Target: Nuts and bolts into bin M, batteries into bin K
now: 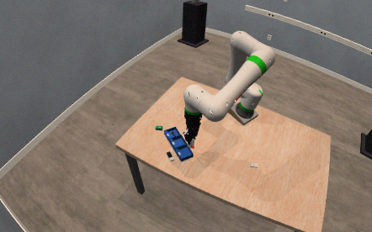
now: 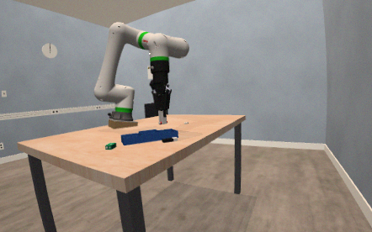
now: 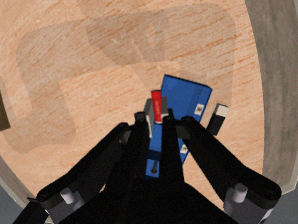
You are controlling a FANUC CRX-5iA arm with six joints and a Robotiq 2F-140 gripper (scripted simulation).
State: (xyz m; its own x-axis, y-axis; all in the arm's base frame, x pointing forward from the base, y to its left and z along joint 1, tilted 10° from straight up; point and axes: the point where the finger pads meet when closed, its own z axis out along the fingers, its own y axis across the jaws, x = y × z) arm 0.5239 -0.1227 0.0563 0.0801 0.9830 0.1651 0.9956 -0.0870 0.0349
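Now: the joined blue bins 9 cm to the right of my hand and 7 cm below it. The rest, counted from my hand: red battery (3 cm below); green battery (29 cm to the right, 9 cm below, 2 cm behind); small dark bolt (17 cm to the right, 8 cm below, 4 cm behind).
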